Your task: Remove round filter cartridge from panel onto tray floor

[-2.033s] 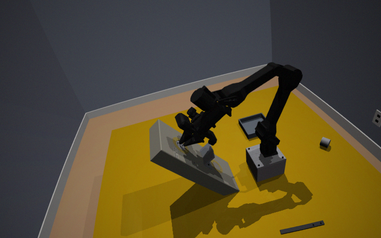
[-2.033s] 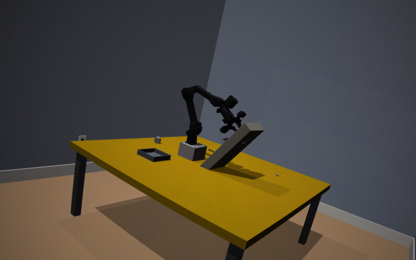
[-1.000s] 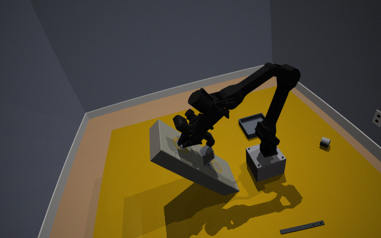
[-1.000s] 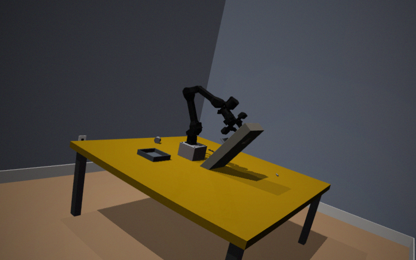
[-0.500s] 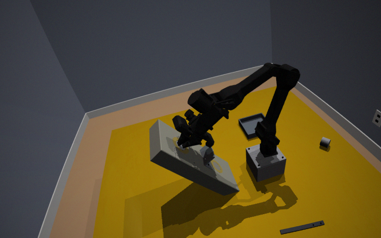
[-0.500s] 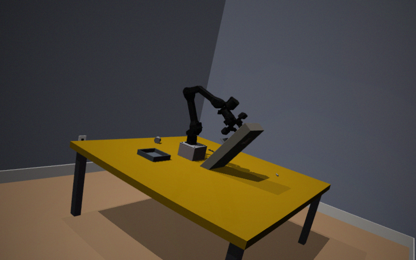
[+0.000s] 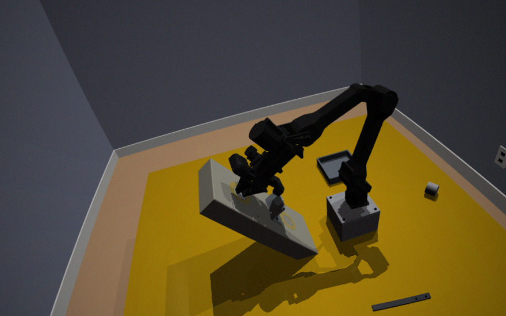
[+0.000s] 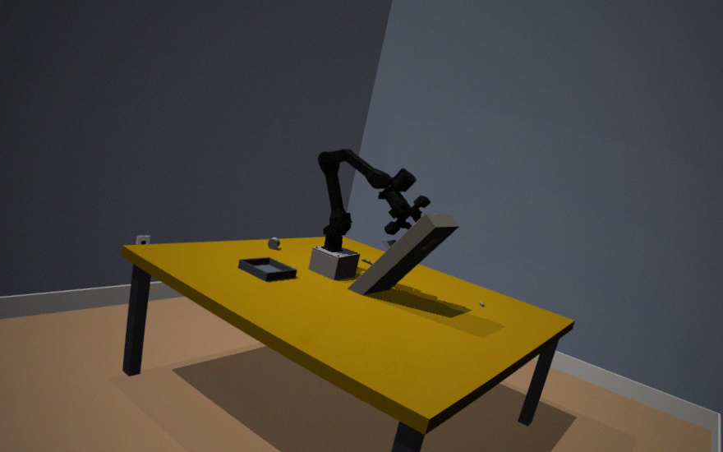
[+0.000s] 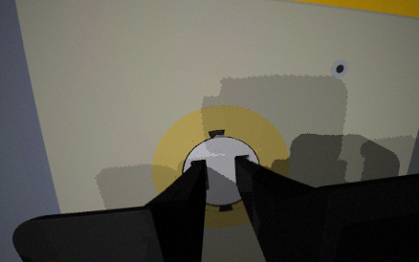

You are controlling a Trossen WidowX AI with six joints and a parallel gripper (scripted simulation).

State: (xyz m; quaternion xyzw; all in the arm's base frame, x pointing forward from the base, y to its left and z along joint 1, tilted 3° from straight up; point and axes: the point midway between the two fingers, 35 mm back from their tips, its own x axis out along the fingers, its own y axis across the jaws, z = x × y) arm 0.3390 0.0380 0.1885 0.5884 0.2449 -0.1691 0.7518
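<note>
The round grey filter cartridge lies 1 cm ahead of my gripper tip and 1 cm below it. Also, from my gripper tip: dark tray (40 cm behind, 31 cm to the right, 25 cm below); then beige service panel (4 cm behind, 8 cm below).
</note>
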